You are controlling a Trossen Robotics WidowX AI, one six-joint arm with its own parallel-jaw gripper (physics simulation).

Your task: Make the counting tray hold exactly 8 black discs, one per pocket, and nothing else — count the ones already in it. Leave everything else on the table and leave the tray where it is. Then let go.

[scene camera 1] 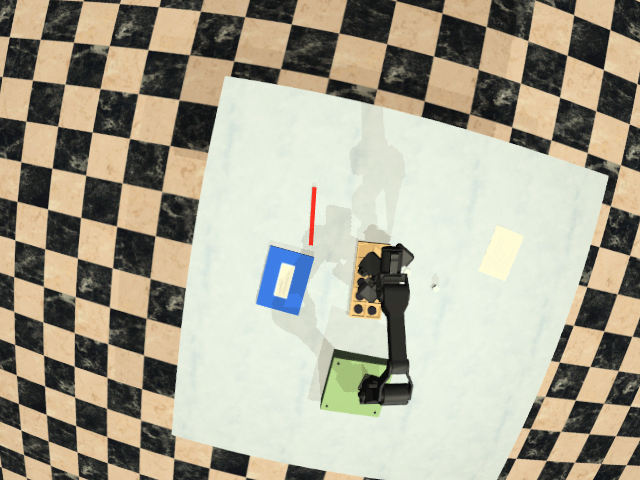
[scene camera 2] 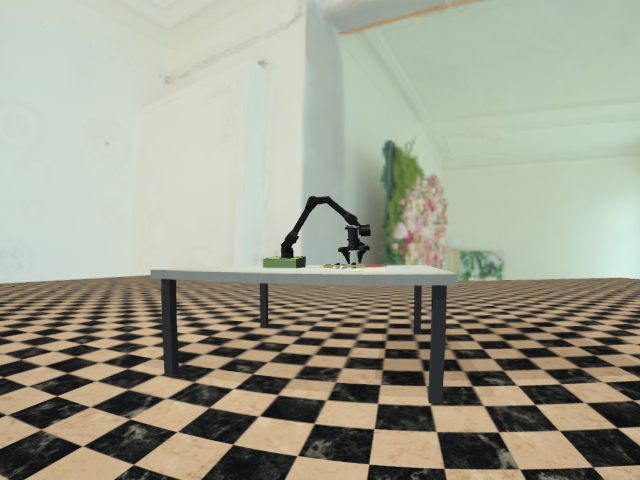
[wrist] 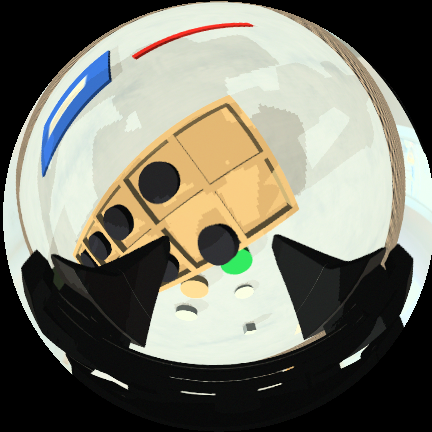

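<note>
The tan counting tray (scene camera 1: 368,246) (wrist: 287,192) has two rows of pockets. In the wrist view one row holds several black discs (wrist: 159,182) (wrist: 118,222) (wrist: 99,245), one per pocket. The two pockets at the far end hold no disc. My gripper (scene camera 2: 354,262) (wrist: 221,241) is open over the tray's side. Another black disc (wrist: 218,244) shows between the spread fingers without being gripped; it overlaps a pocket and the near rim, and its height is unclear. A further black disc (wrist: 171,269) is partly hidden by the left finger. Two black discs (scene camera 1: 358,308) (scene camera 1: 371,310) fill the end pockets nearest the base.
Beside the tray lie a green disc (wrist: 241,263), a tan disc (wrist: 194,288), two pale discs (wrist: 244,291) (wrist: 186,313) and a small grey block (wrist: 250,327). A blue board (scene camera 1: 263,291) (wrist: 102,67), a red bar (scene camera 1: 312,217) (wrist: 195,32), a cream sheet (scene camera 1: 501,253) and the green base (scene camera 1: 336,392) (scene camera 2: 283,262) are farther off.
</note>
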